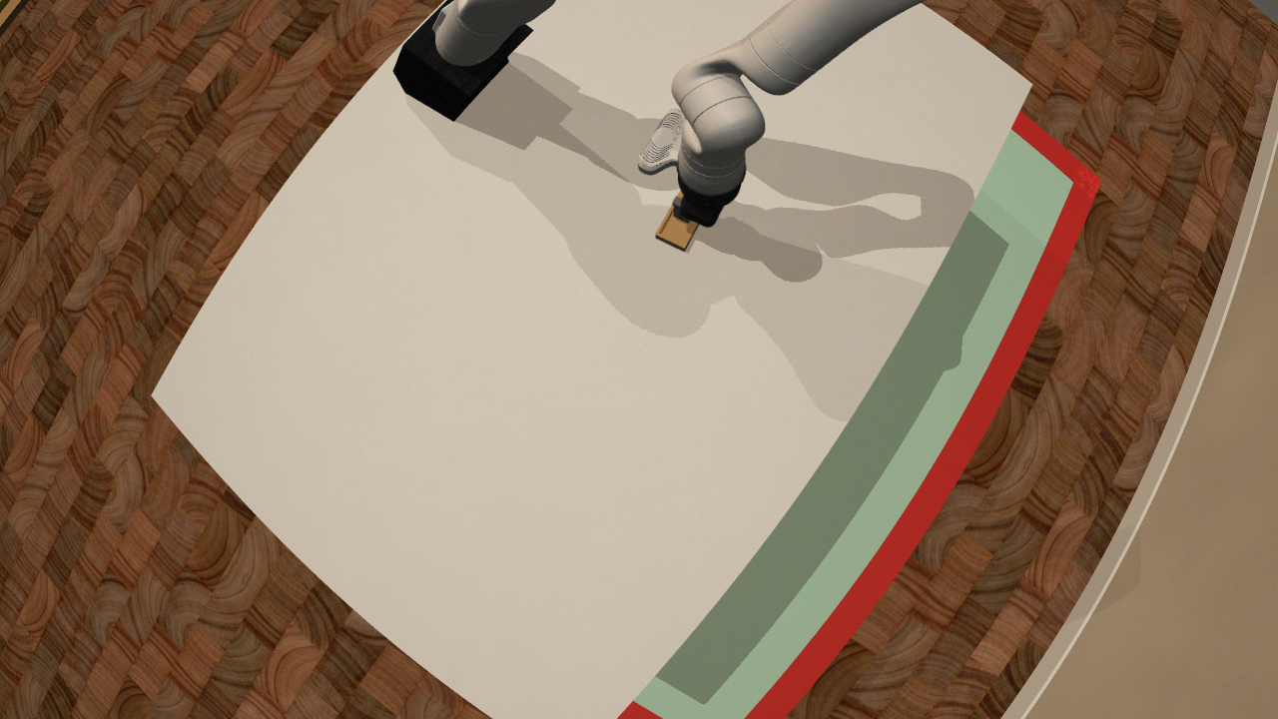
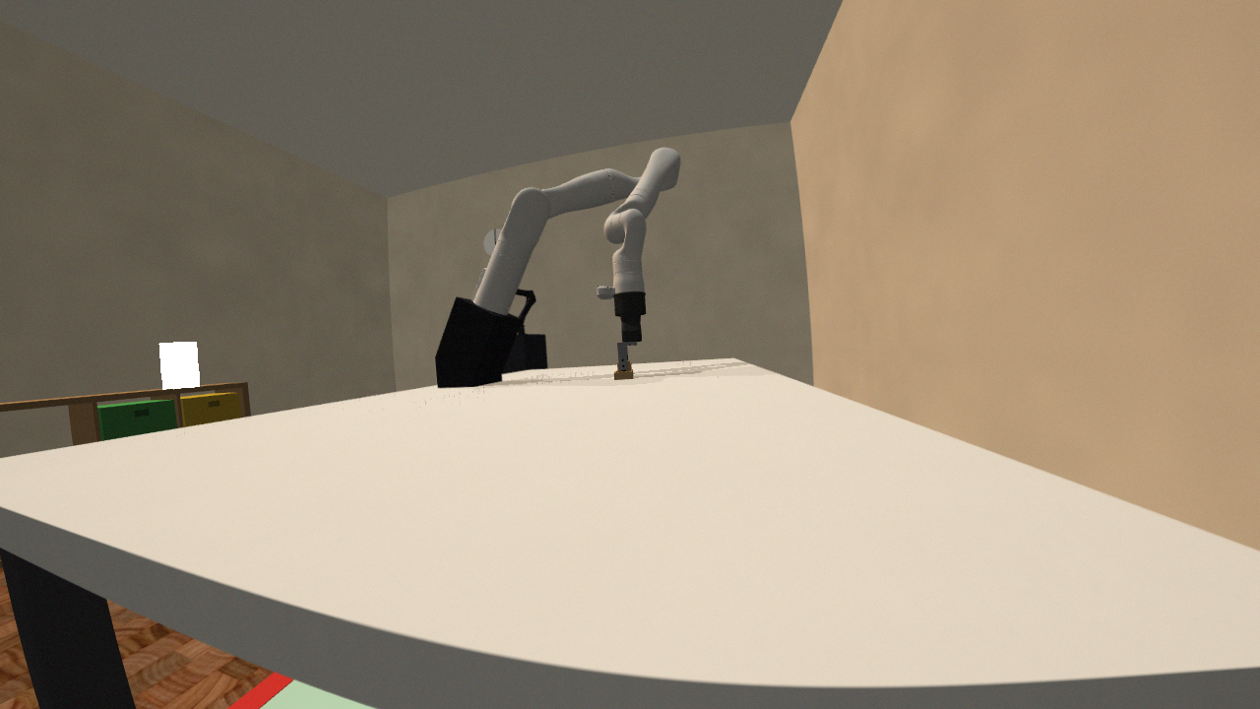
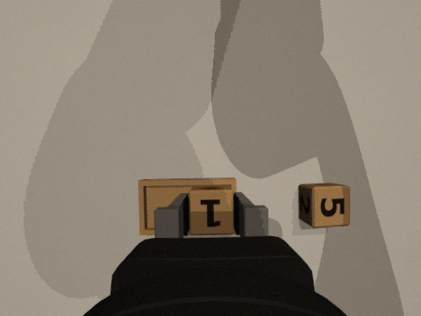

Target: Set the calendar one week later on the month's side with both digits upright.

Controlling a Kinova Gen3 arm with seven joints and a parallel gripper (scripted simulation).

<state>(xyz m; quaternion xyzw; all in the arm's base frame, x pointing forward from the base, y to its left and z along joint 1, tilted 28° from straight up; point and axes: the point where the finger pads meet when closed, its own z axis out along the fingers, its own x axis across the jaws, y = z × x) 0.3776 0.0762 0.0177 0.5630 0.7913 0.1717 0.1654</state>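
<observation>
The wooden tray lies 10 mm ahead of my hand, 20 mm to the right of it and 30 mm below it.
</observation>
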